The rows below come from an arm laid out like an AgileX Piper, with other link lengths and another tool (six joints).
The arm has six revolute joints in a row. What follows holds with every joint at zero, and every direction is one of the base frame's.
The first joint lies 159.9 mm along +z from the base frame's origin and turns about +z.
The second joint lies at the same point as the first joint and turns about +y.
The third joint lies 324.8 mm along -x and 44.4 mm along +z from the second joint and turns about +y.
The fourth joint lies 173.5 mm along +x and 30.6 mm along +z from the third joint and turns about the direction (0.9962, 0, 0.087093).
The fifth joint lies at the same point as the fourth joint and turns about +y.
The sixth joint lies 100.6 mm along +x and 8.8 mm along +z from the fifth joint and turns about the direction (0.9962, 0, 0.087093).
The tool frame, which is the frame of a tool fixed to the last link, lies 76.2 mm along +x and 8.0 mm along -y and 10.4 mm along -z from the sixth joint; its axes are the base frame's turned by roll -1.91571, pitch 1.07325 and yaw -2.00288 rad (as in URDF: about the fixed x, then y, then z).
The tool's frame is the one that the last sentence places.
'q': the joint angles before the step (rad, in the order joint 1, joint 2, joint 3, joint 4, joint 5, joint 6). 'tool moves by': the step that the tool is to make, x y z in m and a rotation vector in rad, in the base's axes. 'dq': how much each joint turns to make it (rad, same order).
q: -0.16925, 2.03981, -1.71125, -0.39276, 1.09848, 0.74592
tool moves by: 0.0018, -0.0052, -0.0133, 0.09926, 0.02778, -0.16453
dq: -0.04657, 0.06916, -0.10242, 0.08870, 0.10692, 0.06751
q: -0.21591, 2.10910, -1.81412, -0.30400, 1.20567, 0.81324
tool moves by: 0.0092, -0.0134, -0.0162, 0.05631, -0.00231, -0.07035
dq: -0.05053, 0.06752, -0.07042, 0.05664, 0.01577, 0.00422
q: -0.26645, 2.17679, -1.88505, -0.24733, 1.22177, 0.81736
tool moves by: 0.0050, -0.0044, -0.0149, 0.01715, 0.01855, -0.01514
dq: -0.01192, 0.04617, -0.02400, 0.01174, 0.00047, 0.00062
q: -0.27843, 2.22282, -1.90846, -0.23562, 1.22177, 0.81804
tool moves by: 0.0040, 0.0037, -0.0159, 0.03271, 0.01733, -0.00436
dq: 0.00004, 0.03713, -0.00135, 0.02693, -0.01036, 0.00009
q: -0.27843, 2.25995, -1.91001, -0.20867, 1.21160, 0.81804
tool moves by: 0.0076, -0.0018, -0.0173, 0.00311, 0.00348, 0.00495
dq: 0.00001, 0.04441, -0.00777, -0.00002, -0.03283, 0.00164
